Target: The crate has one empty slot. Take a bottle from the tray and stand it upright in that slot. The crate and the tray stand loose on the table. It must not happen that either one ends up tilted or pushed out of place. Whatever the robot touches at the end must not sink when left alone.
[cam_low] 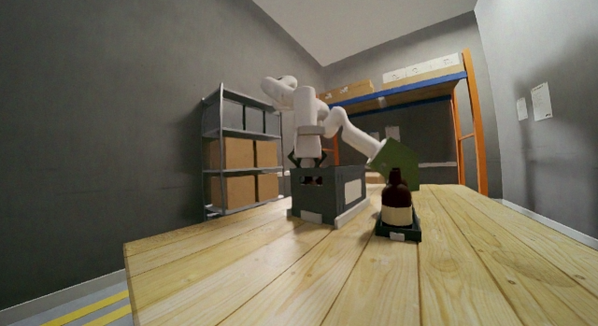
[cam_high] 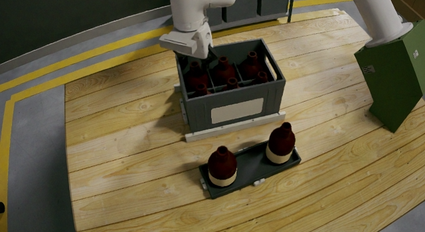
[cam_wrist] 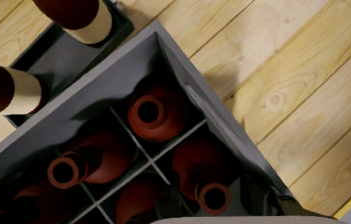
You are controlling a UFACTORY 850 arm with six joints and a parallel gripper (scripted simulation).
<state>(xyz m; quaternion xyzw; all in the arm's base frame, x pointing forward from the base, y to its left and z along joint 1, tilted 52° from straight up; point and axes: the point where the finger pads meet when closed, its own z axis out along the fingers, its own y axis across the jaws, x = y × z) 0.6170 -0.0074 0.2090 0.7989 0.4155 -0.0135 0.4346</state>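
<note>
Now: the bottle 7 cm below my hand. The rest, counted from my hand: crate 8 cm below, 8 cm behind, 5 cm to the left; dark tray 29 cm to the left, 15 cm below, 6 cm behind.
</note>
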